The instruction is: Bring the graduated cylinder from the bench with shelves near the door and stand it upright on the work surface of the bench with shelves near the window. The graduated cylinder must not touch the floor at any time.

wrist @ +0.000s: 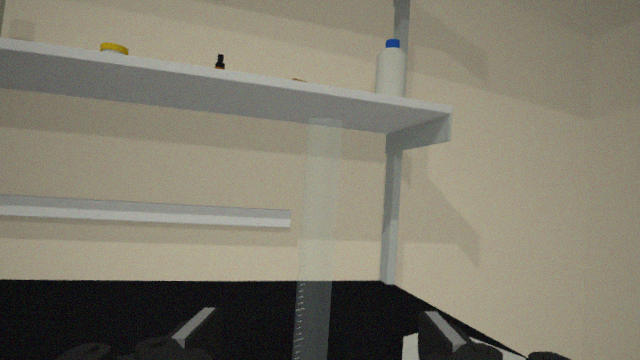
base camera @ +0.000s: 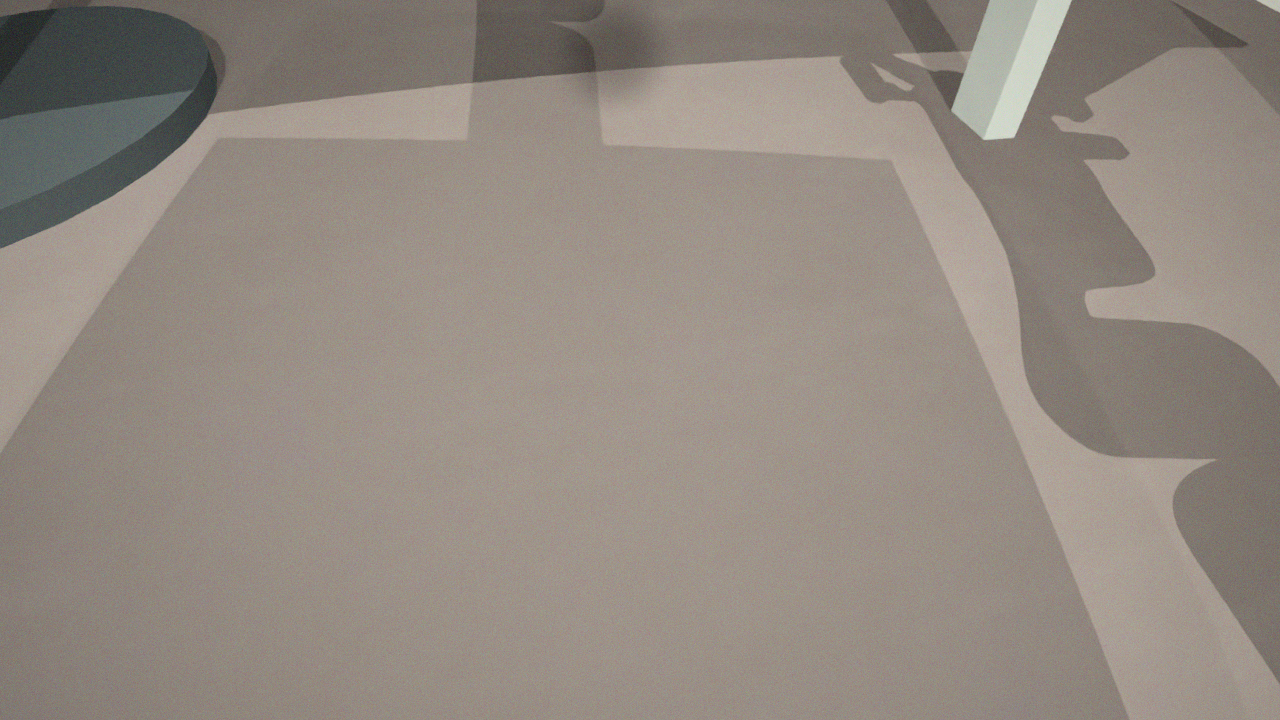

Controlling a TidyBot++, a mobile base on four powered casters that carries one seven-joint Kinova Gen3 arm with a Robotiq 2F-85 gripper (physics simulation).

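The clear graduated cylinder (wrist: 317, 225) stands upright on the bench's black work surface (wrist: 125, 315) in the wrist view, with white graduation marks low on its side. Its foot is below the frame. My gripper (wrist: 319, 332) is open, with one finger to the left of the cylinder and one to the right. The cylinder shows between them, with space on both sides; how far it lies beyond the fingertips is hard to tell. The cylinder and the gripper do not show in the base camera view.
A shelf (wrist: 225, 95) over the bench holds a white bottle with a blue cap (wrist: 390, 72), a yellow-lidded jar (wrist: 114, 48) and a dropper bottle (wrist: 220, 62). A white block (wrist: 410, 347) is partly behind the right finger. The base camera view shows a pale leg (base camera: 1006, 76) and a dark round disc (base camera: 98, 116).
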